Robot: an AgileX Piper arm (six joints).
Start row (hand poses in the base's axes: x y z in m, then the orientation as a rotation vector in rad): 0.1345, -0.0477, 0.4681, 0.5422, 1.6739, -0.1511
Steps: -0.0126, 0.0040, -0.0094, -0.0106, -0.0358, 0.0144; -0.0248, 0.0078, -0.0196, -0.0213, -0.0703, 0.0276; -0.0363, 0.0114, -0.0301, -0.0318, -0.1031, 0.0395; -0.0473, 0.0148, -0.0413, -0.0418, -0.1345, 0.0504; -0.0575, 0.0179, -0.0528, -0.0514, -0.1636, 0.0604; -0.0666, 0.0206, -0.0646, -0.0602, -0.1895, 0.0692; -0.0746, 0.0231, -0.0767, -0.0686, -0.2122, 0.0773; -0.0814, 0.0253, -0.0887, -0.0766, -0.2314, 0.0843; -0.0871, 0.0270, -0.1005, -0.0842, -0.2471, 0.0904
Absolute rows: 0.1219, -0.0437, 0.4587, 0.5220, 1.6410, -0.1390; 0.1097, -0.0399, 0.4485, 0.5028, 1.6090, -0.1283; 0.0982, -0.0363, 0.4380, 0.4849, 1.5783, -0.1189; 0.0872, -0.0329, 0.4268, 0.4683, 1.5487, -0.1103; 0.0770, -0.0298, 0.4153, 0.4528, 1.5212, -0.1027; 0.0679, -0.0271, 0.4035, 0.4389, 1.4966, -0.0963; 0.0599, -0.0246, 0.3914, 0.4260, 1.4750, -0.0909; 0.0531, -0.0224, 0.3794, 0.4143, 1.4566, -0.0871; 0.0474, -0.0207, 0.3676, 0.4037, 1.4415, -0.0845
